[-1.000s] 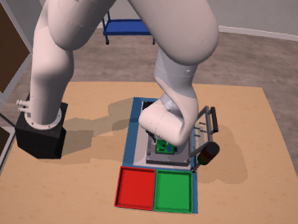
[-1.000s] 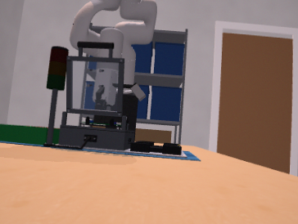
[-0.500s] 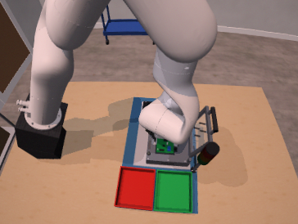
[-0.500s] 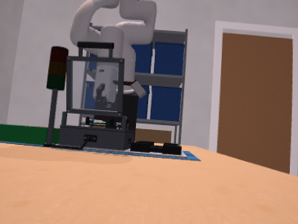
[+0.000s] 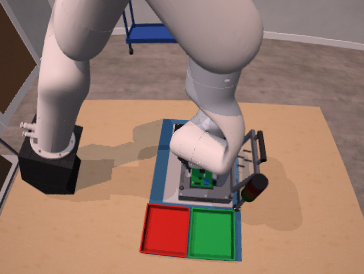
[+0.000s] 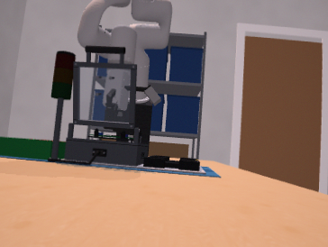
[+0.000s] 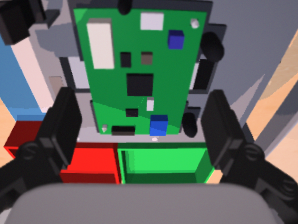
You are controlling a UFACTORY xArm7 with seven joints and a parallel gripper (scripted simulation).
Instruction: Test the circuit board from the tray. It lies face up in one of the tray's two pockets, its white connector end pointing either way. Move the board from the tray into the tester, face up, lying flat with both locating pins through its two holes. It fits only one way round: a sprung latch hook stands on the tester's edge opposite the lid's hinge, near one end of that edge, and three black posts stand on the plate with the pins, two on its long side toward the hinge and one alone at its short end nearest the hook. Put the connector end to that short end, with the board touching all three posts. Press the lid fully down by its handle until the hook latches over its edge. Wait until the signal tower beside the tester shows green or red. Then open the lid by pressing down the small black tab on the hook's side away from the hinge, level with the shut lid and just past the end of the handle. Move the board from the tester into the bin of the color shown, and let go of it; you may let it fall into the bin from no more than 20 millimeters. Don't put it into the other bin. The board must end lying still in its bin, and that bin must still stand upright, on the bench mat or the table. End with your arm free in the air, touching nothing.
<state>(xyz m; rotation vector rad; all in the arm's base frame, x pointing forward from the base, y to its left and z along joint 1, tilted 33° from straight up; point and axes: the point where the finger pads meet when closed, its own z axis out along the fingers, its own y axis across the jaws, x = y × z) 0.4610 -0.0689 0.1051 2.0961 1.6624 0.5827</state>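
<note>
My gripper is now 20 mm above the green circuit board. Round my hand: tester's clear lid (120 mm ahead, 80 mm above, 30 mm to the right); then tester's plate (30 mm below, 10 mm ahead); then latch hook (70 mm to the left, 50 mm behind, 10 mm below).
</note>
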